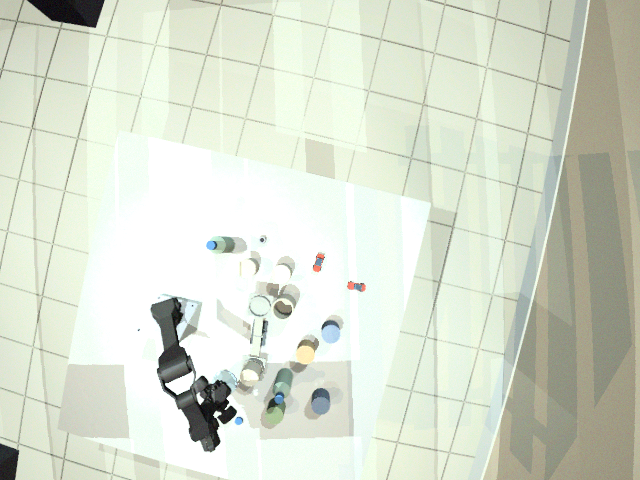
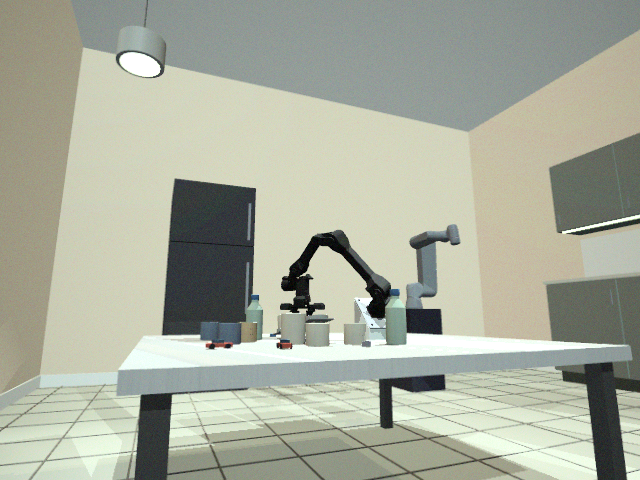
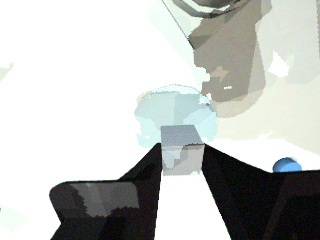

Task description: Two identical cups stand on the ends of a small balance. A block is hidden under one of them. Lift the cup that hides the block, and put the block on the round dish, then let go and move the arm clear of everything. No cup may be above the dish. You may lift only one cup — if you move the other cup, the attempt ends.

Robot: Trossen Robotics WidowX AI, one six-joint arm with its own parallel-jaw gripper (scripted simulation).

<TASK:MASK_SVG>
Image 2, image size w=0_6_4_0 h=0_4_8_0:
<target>bottle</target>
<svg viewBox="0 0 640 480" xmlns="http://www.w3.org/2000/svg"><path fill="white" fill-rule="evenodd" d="M390 289L391 299L385 307L386 344L407 345L406 308L399 299L400 289Z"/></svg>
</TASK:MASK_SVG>
